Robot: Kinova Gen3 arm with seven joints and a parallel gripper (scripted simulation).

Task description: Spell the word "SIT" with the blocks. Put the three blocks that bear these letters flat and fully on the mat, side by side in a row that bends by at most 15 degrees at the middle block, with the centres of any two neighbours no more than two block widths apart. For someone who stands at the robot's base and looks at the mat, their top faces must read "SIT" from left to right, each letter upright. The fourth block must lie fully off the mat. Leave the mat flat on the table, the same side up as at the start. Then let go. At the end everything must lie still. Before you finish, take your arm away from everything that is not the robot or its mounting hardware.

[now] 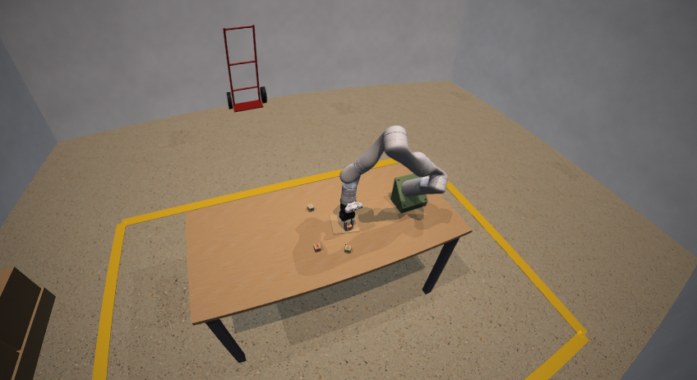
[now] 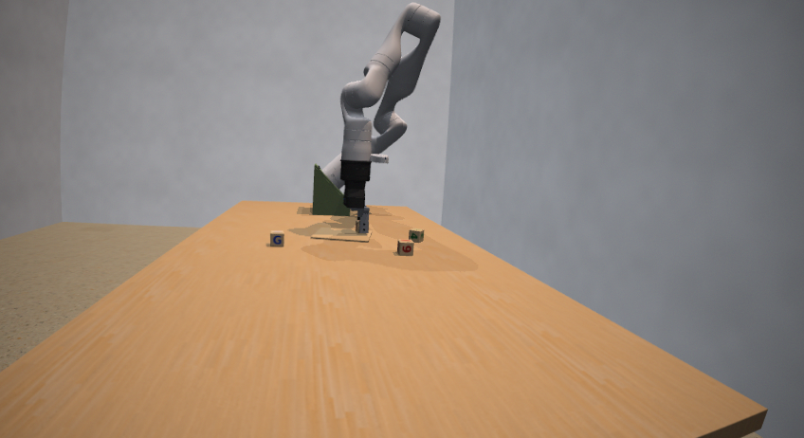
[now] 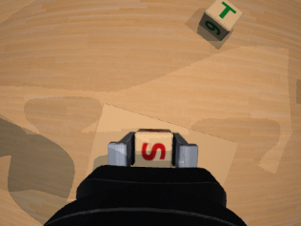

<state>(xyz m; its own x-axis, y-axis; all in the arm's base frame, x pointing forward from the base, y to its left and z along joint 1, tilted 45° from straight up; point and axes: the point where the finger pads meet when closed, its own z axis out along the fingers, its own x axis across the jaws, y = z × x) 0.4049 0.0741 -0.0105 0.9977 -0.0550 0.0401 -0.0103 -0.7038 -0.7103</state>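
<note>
My gripper is now 5 cm to the left of the tan mat and 3 cm above it. The rest, counted from my hand: green-marked block: 7 cm ahead, 12 cm to the left, 1 cm below; blue-marked block: 13 cm ahead, 22 cm to the right, 1 cm below; E block: 20 cm ahead, 6 cm to the left, 1 cm below.
</note>
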